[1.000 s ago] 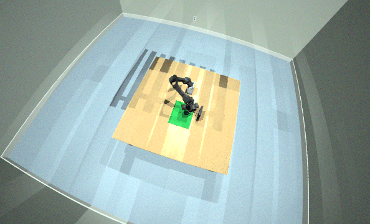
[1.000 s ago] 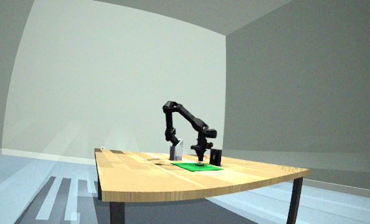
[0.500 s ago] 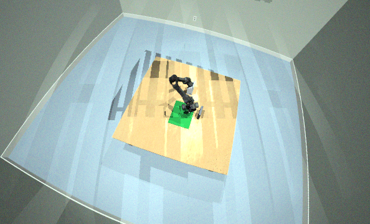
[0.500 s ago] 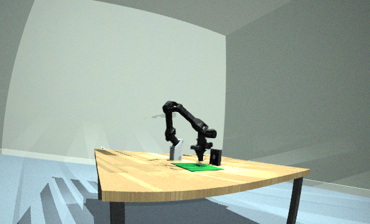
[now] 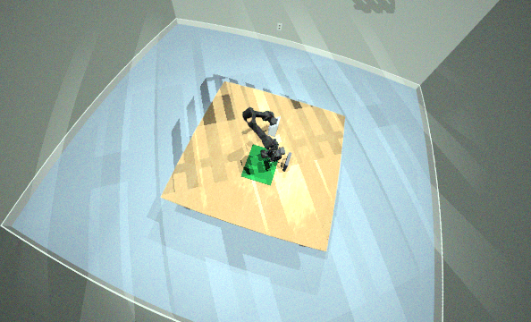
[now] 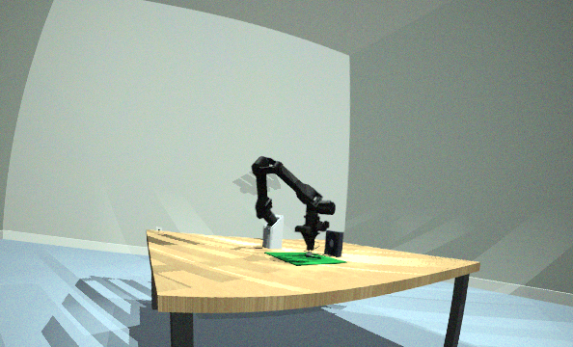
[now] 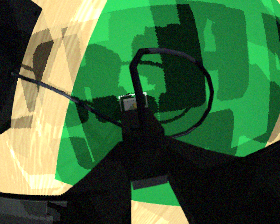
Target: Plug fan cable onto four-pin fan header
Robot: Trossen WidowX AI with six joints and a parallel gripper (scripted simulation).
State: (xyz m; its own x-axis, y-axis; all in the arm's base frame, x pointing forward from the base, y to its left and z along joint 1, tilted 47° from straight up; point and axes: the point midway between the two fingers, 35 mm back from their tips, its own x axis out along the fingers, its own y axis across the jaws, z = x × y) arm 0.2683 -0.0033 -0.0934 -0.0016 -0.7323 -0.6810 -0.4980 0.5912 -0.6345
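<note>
The fan cable plug lies 10 mm above my gripper tip. Also, from my gripper tip: green board: 70 mm ahead, 60 mm to the right, 50 mm below; then black fan: 120 mm to the left, 20 mm above, 10 mm ahead.
</note>
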